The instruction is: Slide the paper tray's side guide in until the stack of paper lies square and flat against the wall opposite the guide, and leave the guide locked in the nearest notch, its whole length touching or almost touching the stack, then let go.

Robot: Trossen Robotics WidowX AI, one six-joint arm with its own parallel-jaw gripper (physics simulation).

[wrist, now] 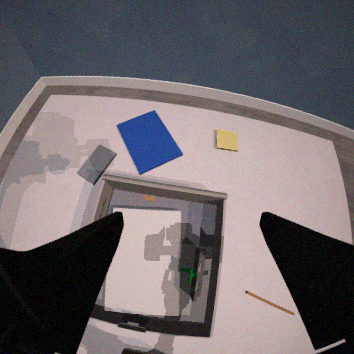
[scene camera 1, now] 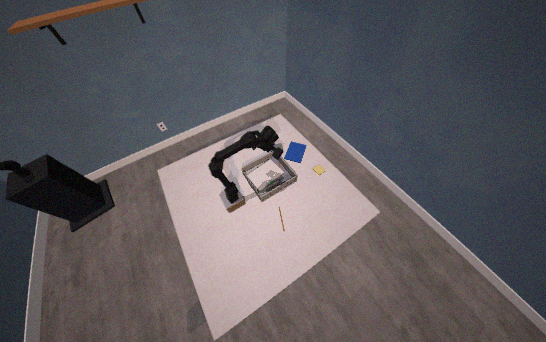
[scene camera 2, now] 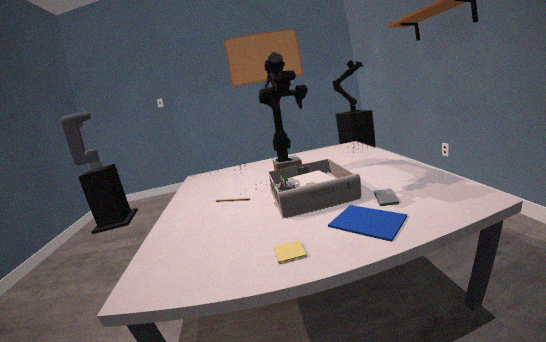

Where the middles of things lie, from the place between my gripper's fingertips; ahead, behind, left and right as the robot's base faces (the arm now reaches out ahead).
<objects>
I see the grey paper tray point(scene camera 2: 346, 186) 310 mm below my hand, 50 mm to the left of it and 40 mm behind it. From my hand the other things lie so: blue book point(scene camera 2: 375, 223) 350 mm below, 300 mm ahead, 90 mm to the left; white paper stack point(wrist: 143, 277) 330 mm below, 70 mm to the left, 60 mm behind; small grey block point(wrist: 93, 167) 350 mm below, 250 mm to the left, 210 mm ahead.
</objects>
